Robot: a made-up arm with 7 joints.
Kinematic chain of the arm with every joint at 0, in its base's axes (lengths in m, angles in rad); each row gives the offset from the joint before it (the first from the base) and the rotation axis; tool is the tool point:
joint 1: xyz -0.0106 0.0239 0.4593 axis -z
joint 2: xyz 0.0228 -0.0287 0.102 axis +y
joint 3: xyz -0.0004 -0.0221 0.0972 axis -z
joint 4: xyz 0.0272 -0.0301 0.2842 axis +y
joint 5: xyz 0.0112 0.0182 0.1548 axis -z
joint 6: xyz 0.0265 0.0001 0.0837 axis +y
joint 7: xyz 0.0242 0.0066 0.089 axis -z
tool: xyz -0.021 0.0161 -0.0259
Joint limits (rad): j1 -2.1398..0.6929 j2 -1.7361..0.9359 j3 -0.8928..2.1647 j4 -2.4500..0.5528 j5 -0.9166..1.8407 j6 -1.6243..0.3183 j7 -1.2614..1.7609
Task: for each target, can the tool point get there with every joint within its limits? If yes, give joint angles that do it. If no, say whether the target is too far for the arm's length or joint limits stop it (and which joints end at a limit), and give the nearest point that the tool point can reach.
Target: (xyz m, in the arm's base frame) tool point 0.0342 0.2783 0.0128
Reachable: no: joint limits stop it (at a limit: joint 1, joint 2, joint 7) | nearest point -0.1420 0.2415 0.2618 | short by 0.307 m
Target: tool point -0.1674 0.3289 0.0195
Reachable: no: joint limits stop it (at a limit: joint 1, joint 2, joint 7) | nearest point -0.2314 0.2786 0.2249 | short by 0.221 m
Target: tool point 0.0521 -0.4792 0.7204
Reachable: yes | joints -1.3147 -0.8771 -0.6224 -1.1443 -0.4945 -0.9058 0.1202
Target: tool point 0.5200 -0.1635 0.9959
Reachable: yes | joints 0.1624 0.7093 0.1625 0.1382 1.0709 -0.2112 0.9094
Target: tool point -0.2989 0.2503 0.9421
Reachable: yes | joints 0.2985 -0.5248 0.8825 -1.1315 0.8239 -0.9202 0.0133
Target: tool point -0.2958 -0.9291 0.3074
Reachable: no: too far | nearest point -0.2019 -0.6152 0.3989 | short by 0.340 m
